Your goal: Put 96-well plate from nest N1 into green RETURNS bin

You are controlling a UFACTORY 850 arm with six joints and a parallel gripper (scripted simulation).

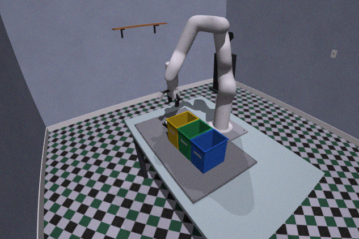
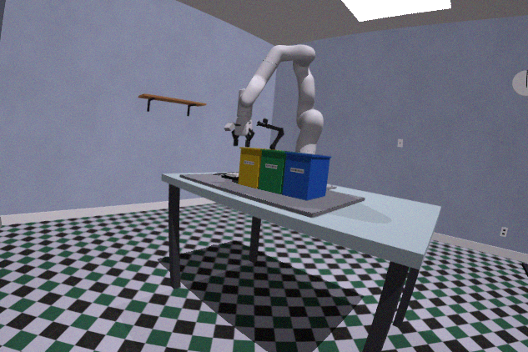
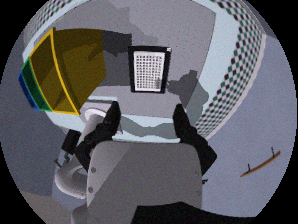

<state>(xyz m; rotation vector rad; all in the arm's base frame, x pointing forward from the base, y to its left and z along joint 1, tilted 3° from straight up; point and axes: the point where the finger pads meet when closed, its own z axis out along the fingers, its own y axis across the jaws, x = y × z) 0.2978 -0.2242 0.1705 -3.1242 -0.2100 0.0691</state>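
The white 96-well plate is 17 cm below my hand. Also, from my hand: yellow bin 21 cm to the left, 10 cm below, 4 cm ahead; dark plate nest 18 cm below; green bin 34 cm to the left, 10 cm below, 3 cm ahead.
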